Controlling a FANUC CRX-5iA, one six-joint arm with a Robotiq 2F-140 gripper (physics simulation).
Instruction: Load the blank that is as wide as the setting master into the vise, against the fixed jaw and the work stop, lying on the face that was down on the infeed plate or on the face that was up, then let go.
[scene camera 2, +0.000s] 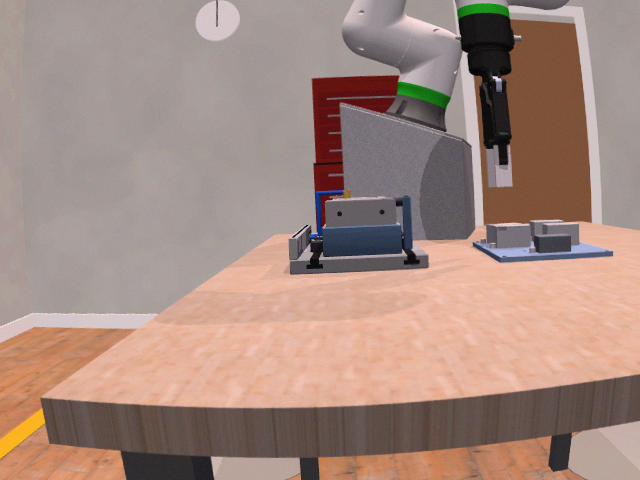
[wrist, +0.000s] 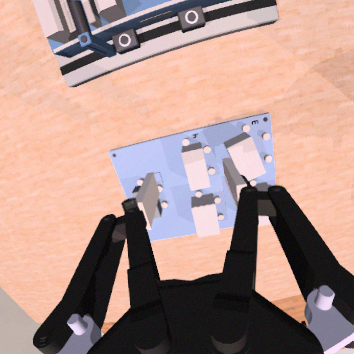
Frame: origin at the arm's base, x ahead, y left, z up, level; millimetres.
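Seen in the pictures: gripper, fingertip midpoint: (scene camera 2: 499, 186) (wrist: 189, 176); arm's base, link origin: (scene camera 2: 414, 125).
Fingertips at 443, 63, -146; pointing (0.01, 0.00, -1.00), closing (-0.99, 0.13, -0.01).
Offsets run from my fingertips to a thing's top centre, as dx, dy, dz. "pt": to the spot under its first point.
My gripper (scene camera 2: 499, 174) (wrist: 189, 176) is open at part width, with nothing between its flat finger plates, well above the infeed plate @[pt +135, +97, -101] (scene camera 2: 584, 253) (wrist: 175, 230). On the plate are light grey blanks. One blank @[-4, +21, -64] (wrist: 196, 169) and a second blank @[+8, +110, -64] (wrist: 205, 218) appear between the finger plates in the wrist view; a turned one @[-76, +30, -66] (wrist: 246, 157) is at the upper right. Another blank @[-80, +118, -64] (wrist: 264, 220) is mostly hidden by the right finger. A darker block @[+93, +58, -75] (scene camera 2: 552, 243) (wrist: 157, 209), perhaps the setting master, is partly behind the left finger plate. I cannot tell which blank matches its width. The vise @[-23, -237, -9] (scene camera 2: 361, 240) (wrist: 235, 29) holds no visible blank.
Small round pegs @[pt -24, +42, -92] (wrist: 211, 171) stand beside the blanks. A blue upright post @[pt +57, -168, -48] (scene camera 2: 407, 222) (wrist: 84, 39) rises at the vise's side facing the plate. A blue bracket @[pt -102, -297, -32] (scene camera 2: 318, 211) rises at its far left. The grey robot pedestal (scene camera 2: 392, 175) stands behind the vise.
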